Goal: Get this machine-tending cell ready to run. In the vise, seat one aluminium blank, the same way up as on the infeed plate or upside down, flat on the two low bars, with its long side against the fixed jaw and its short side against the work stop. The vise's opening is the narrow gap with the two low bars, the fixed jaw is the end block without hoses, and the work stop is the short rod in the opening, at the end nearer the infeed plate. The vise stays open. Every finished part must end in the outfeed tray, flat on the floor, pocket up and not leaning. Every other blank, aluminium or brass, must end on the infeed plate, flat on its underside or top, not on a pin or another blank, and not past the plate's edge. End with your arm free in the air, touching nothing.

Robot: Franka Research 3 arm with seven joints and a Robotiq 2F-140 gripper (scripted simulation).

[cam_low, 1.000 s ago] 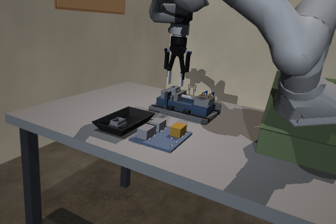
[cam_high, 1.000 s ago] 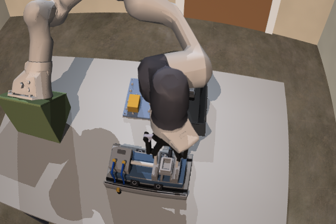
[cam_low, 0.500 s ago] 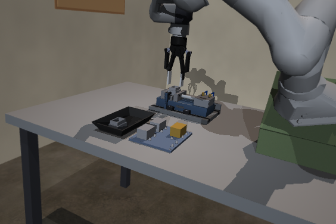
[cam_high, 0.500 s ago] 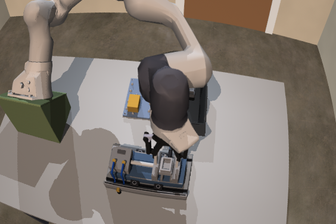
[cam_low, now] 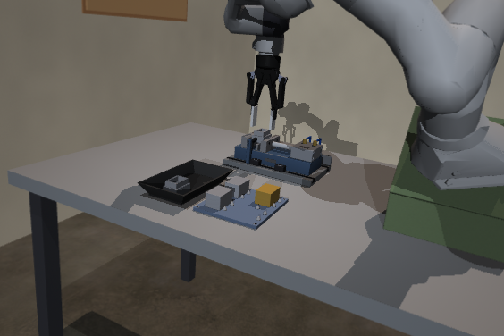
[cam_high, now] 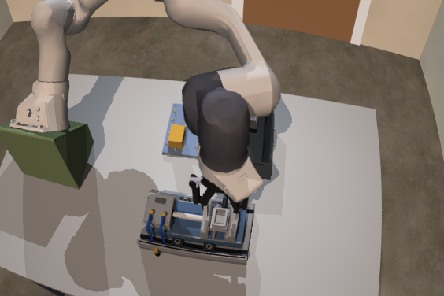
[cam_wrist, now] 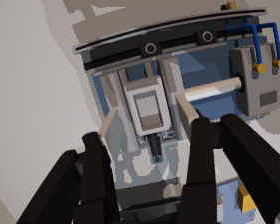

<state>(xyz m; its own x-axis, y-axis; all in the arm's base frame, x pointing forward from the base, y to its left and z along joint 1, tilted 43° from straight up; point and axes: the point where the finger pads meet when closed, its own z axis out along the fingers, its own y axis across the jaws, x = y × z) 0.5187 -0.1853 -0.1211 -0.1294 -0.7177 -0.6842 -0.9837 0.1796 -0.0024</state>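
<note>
Now: the blue vise 110 mm below my hand, 60 mm behind it and 10 mm to the left of it. Round my hand: brass blank (300 mm to the left, 130 mm below, 130 mm behind); then aluminium blank (290 mm to the left, 130 mm below, 40 mm behind).
</note>
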